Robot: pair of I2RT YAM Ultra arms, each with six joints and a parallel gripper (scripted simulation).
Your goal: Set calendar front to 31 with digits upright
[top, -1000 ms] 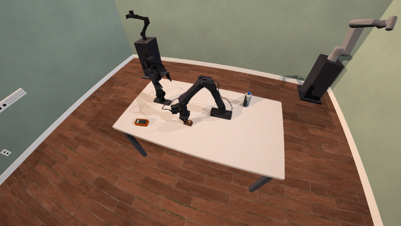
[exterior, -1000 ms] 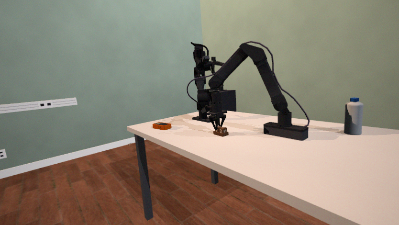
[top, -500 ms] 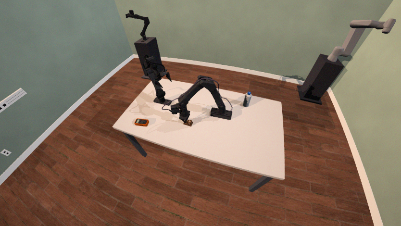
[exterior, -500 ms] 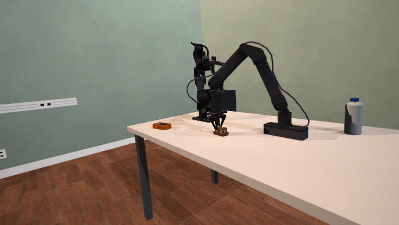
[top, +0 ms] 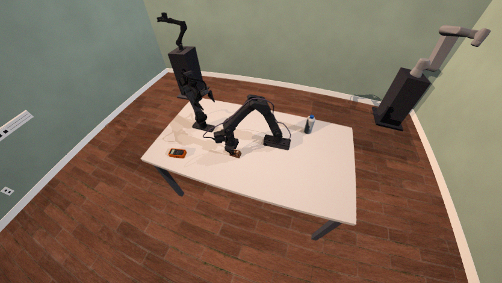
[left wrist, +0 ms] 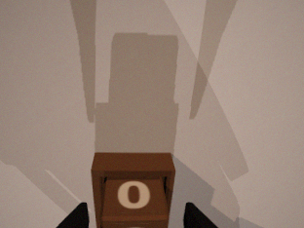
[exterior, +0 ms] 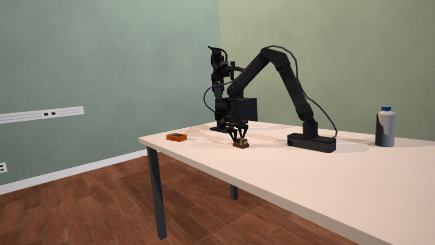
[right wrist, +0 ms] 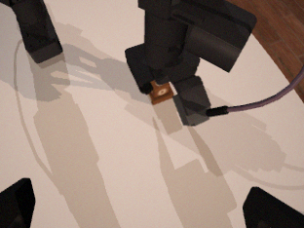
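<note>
My left hand is 20 mm to the right of the brown tray and 20 mm above it.
</note>
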